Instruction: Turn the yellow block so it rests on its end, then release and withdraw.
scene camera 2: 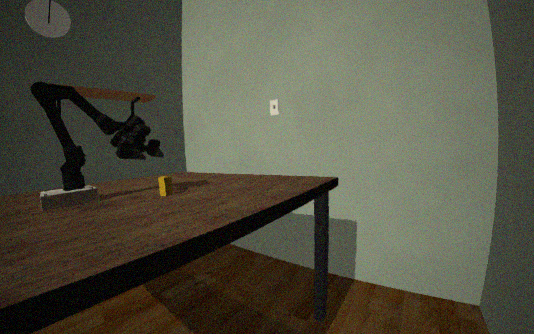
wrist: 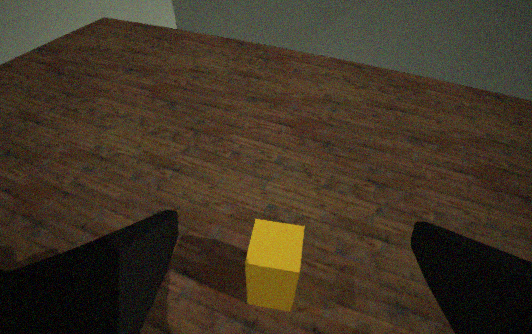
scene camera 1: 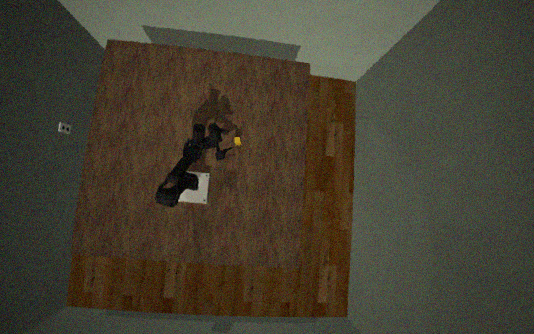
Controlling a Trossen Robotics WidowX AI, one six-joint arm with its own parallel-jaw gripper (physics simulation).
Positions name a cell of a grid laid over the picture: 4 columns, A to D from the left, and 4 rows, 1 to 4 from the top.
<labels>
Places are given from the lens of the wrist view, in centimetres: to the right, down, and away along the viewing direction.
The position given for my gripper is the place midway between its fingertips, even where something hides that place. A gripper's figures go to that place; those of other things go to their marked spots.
my gripper (wrist: C3): 1, 2, 11
yellow block (wrist: C4): 0, 6, 18
</labels>
